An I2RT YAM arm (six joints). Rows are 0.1 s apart.
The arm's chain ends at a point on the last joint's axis. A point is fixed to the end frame.
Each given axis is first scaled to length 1.
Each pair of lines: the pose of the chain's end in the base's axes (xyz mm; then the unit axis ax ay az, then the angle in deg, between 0 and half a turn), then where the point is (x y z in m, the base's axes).
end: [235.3 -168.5 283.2 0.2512 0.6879 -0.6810 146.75]
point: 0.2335 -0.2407 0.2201
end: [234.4 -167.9 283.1 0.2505 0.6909 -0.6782 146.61]
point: 0.2330 -0.2397 0.2195
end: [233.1 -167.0 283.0 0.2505 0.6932 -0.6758 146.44]
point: 0.2321 -0.2385 0.2190
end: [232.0 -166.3 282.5 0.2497 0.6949 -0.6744 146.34]
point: 0.2313 -0.2376 0.2183
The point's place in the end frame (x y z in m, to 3 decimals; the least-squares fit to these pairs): 0.049 0.042 0.071
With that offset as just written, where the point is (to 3 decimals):
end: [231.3 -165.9 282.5 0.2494 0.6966 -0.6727 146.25]
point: 0.231 -0.237 0.218
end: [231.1 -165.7 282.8 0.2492 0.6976 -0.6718 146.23]
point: 0.231 -0.237 0.218
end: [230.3 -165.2 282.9 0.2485 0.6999 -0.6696 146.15]
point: 0.230 -0.236 0.218
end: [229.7 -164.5 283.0 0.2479 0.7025 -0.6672 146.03]
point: 0.230 -0.235 0.218
